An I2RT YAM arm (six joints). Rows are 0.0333 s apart.
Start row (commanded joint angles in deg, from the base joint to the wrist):
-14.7 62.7 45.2 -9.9 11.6 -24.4
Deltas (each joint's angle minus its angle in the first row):
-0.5 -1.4 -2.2 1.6 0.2 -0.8
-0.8 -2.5 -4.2 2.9 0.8 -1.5
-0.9 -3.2 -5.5 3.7 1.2 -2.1
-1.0 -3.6 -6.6 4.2 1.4 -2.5
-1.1 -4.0 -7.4 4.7 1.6 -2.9
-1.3 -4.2 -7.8 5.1 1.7 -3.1
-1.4 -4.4 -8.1 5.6 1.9 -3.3
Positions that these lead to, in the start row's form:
-15.2 61.3 43.0 -8.3 11.8 -25.2
-15.5 60.2 41.0 -7.0 12.4 -25.9
-15.6 59.5 39.7 -6.2 12.8 -26.5
-15.7 59.1 38.6 -5.7 13.0 -26.9
-15.8 58.7 37.8 -5.2 13.2 -27.3
-16.0 58.5 37.4 -4.8 13.3 -27.5
-16.1 58.3 37.1 -4.3 13.5 -27.7

